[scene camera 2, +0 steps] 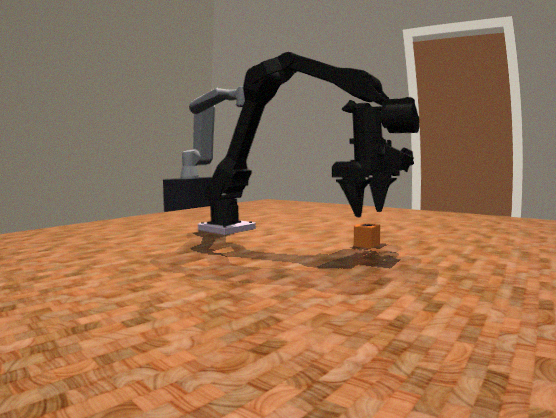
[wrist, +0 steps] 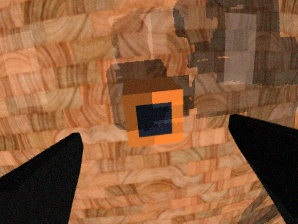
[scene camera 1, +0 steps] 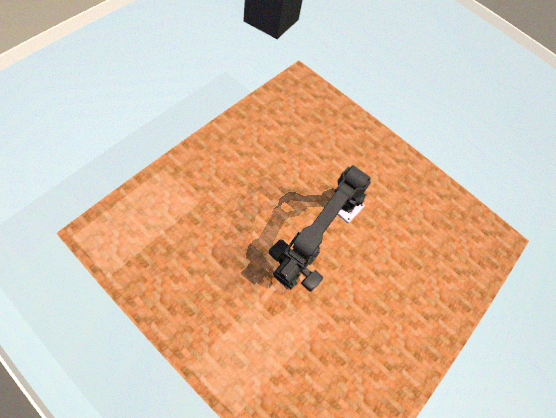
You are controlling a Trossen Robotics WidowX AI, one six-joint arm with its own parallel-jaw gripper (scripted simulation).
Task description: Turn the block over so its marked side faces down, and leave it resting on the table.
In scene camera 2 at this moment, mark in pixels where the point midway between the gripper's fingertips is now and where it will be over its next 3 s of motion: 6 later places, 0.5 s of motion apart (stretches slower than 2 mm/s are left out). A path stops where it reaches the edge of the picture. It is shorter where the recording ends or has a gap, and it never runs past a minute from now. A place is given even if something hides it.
My gripper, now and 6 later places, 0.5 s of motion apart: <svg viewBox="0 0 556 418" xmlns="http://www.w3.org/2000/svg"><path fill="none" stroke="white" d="M369 214L369 224L368 232L366 224L372 220L375 221L378 222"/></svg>
